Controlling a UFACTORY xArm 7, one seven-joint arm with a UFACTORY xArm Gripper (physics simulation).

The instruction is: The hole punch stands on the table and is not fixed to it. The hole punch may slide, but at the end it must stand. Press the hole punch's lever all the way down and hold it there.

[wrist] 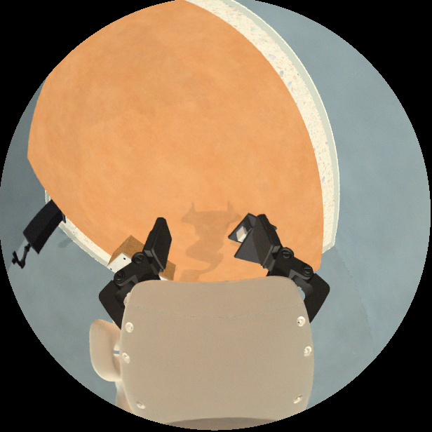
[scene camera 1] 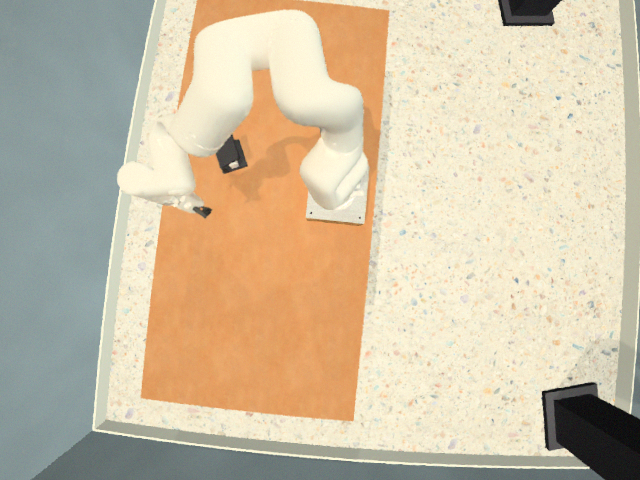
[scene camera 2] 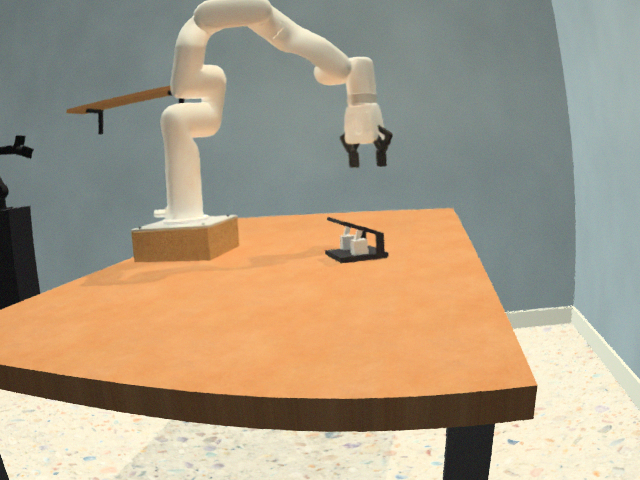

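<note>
The black hole punch stands upright on the orange table. Its black lever is raised and slopes, with a gap between its free end and the base; two white blocks show under it. My gripper is open and empty, fingers pointing down. It hangs high above the table, apart from the punch. In scene camera 1 it shows below and left of the punch. In the wrist view the right finger hides part of the punch.
The arm's base block stands on the table. A wooden wall shelf and a black pedestal show at the left of scene camera 2. The arm covers some of the table near the punch in scene camera 1.
</note>
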